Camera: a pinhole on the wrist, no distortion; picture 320 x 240 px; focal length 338.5 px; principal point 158.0 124.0 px. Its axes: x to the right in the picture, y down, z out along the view. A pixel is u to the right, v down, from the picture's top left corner.
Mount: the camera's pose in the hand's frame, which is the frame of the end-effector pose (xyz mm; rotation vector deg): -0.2 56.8 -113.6 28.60 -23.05 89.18
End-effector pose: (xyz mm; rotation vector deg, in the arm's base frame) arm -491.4 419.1 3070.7 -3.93 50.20 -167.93
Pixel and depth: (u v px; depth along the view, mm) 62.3 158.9 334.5
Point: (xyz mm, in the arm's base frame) -486.4 526.9 3281.2
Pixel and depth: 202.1 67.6 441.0
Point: -582.7 362.9 3381.0
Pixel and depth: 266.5 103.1 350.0
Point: -521.1 315.2 3292.2
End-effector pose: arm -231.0 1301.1 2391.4 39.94 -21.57 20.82
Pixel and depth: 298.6 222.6 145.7
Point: -281.3 1284.1 2421.7
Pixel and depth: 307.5 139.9 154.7
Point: -254.0 1286.7 2446.7
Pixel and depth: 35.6 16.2 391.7
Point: -7.4 1051.6 2406.4
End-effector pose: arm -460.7 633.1 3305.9 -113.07 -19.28 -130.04
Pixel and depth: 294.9 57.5 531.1
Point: -64.5 791.3 3493.4
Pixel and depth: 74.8 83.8 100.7
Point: -509.1 641.1 3317.4
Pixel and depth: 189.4 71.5 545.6
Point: -169.1 914.1 3454.2
